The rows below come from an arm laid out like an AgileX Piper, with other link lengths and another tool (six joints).
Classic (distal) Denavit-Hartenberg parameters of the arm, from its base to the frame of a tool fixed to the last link. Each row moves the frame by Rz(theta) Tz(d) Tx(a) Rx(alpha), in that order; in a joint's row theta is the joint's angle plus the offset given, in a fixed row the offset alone. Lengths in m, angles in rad.
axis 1: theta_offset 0  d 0.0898  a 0  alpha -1.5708
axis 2: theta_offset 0.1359  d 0  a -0.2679  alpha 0
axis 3: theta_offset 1.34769  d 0  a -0.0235  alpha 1.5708
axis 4: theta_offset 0  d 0.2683  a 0  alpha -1.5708
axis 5: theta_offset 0  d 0  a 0  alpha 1.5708
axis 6: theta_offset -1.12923  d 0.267  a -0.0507  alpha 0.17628
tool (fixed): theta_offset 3.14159  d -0.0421  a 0  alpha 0
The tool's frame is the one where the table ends.
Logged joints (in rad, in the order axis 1, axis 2, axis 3, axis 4, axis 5, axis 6), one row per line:
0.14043, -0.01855, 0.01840, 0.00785, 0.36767, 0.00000
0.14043, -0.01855, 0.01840, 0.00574, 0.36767, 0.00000
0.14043, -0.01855, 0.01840, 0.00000, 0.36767, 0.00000
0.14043, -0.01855, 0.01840, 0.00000, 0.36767, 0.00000
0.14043, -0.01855, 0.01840, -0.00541, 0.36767, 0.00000
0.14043, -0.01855, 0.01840, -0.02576, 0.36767, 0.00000
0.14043, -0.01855, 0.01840, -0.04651, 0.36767, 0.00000
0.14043, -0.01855, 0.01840, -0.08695, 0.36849, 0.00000
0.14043, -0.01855, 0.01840, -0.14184, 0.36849, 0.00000
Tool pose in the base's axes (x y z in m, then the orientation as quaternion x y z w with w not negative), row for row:
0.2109, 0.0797, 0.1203, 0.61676, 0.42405, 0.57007, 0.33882
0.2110, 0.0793, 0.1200, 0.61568, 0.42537, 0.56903, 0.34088
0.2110, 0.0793, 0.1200, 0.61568, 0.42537, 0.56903, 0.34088
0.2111, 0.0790, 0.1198, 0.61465, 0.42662, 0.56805, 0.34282
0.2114, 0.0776, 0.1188, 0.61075, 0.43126, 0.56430, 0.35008
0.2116, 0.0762, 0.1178, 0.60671, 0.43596, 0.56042, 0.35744
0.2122, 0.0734, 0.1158, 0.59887, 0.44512, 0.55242, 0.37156
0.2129, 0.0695, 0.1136, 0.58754, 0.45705, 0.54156, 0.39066
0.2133, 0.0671, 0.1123, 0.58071, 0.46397, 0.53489, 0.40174
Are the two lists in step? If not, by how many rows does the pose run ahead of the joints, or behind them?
The pose runs 1 row ahead of the joints: the pose in row i belongs to the joints in row i + 1.
